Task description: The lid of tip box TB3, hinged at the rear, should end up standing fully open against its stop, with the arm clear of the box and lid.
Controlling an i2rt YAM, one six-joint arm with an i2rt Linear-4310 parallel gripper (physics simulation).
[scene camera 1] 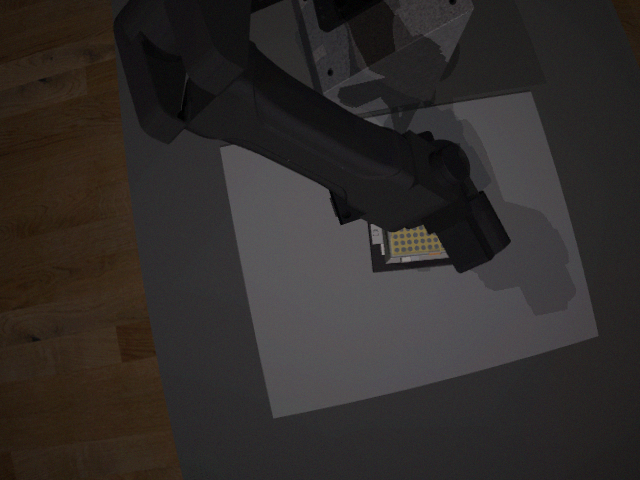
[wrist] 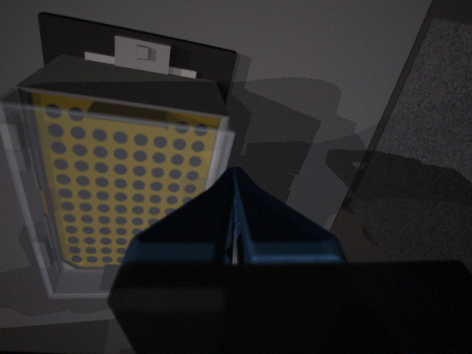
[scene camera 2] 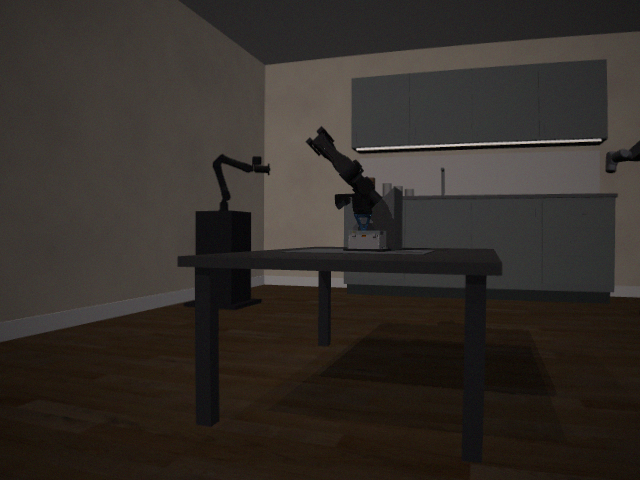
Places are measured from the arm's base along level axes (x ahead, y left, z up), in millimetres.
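Where they show: gripper, fingertip midpoint: (wrist: 234, 178) (scene camera 2: 363, 232); arm's base, origin of the base link: (scene camera 2: 380, 206).
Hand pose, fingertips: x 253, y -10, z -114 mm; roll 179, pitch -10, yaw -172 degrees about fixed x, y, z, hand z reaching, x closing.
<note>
Things, the pixels of their top centre, and the offset from my fingertips. "spot": a spot on its surface instead. Level surfaces: height alone.
- Tip box TB3, middle of its top: (wrist: 124, 231) (scene camera 1: 433, 220) (scene camera 2: 367, 230) dy +28, dx +53, dz +6 mm
- dark base plate, surface spot: (wrist: 210, 60) spot: dy -39, dx +8, dz -63 mm
- clear lid, surface spot: (wrist: 230, 145) spot: dy -21, dx +6, dz +6 mm
- orange mark, surface spot: (wrist: 45, 202) spot: dy +9, dx +83, dz +6 mm
- pale mat, its level: dz -72 mm
Tip box TB3 (scene camera 1: 413, 257) (scene camera 2: 367, 241) (wrist: 145, 90) stands on a dark base plate (scene camera 1: 378, 263) (wrist: 210, 60), its yellow perforated rack (scene camera 1: 413, 240) (wrist: 120, 175) showing. The clear lid (wrist: 230, 145) lies low over the rack in the wrist view, not upright; whether it is slightly raised is unclear. My gripper (scene camera 2: 363, 228) (wrist: 234, 178) is shut, its blue fingertips together with nothing between them. The tips are at the box's long side opposite the orange mark (wrist: 45, 202), near the lid edge; contact cannot be told. In scene camera 1 the arm hides the tips and part of the box.
The box is on a pale mat (scene camera 1: 320, 320) on the dark table (scene camera 1: 217, 444) (scene camera 2: 341, 262). A speckled grey metal block (scene camera 1: 439, 25) (wrist: 430, 120) stands beyond the mat's edge. My forearm (scene camera 1: 330, 139) (scene camera 2: 338, 160) reaches over the mat. Another arm (scene camera 2: 222, 178) stands on a distant pedestal.
</note>
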